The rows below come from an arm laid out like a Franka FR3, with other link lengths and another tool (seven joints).
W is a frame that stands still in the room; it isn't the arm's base.
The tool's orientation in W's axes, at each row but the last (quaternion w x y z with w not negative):
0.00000, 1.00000, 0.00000, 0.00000
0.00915, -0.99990, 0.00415, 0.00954
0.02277, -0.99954, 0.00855, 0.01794
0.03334, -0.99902, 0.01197, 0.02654
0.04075, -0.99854, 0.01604, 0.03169
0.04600, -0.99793, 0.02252, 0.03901
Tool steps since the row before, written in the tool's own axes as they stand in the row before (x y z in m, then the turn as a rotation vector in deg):
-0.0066, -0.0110, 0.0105, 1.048, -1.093, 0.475
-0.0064, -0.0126, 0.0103, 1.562, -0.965, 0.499
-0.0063, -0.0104, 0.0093, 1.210, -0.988, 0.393
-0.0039, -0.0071, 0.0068, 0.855, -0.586, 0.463
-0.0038, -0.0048, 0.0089, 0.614, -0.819, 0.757
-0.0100, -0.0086, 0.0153, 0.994, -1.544, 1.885
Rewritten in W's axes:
-0.0066, 0.0110, -0.0105, 1.048, 1.093, -0.475
-0.0065, 0.0128, -0.0099, 1.560, 0.961, -0.511
-0.0064, 0.0109, -0.0086, 1.213, 0.985, -0.392
-0.0041, 0.0076, -0.0061, 0.844, 0.597, -0.469
-0.0042, 0.0056, -0.0082, 0.594, 0.860, -0.727
-0.0107, 0.0104, -0.0136, 0.922, 1.671, -1.812

